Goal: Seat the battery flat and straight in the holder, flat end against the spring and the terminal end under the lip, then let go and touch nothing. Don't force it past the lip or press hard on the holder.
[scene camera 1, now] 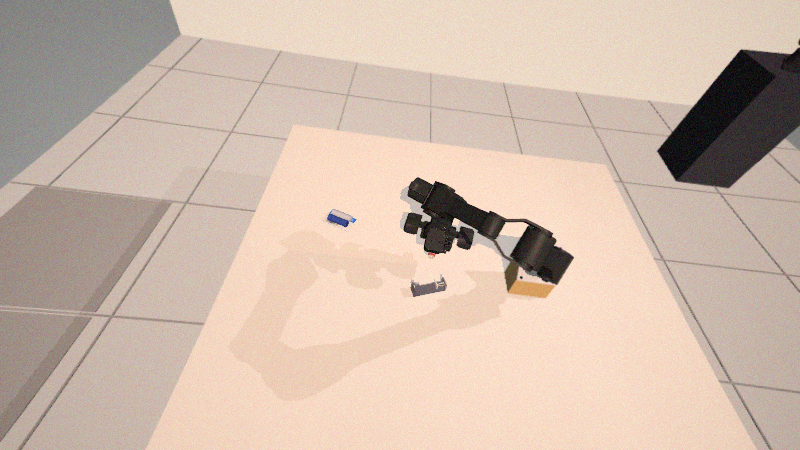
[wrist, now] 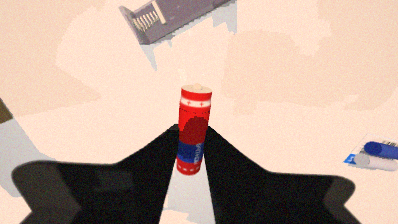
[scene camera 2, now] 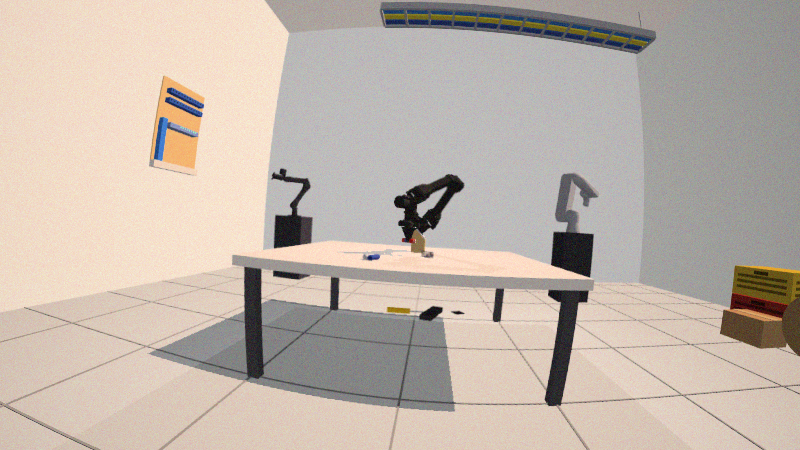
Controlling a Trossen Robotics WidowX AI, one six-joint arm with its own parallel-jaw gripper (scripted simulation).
My gripper (scene camera 1: 433, 248) holds a battery (wrist: 195, 102).
My gripper shows as well in the wrist view (wrist: 192, 129).
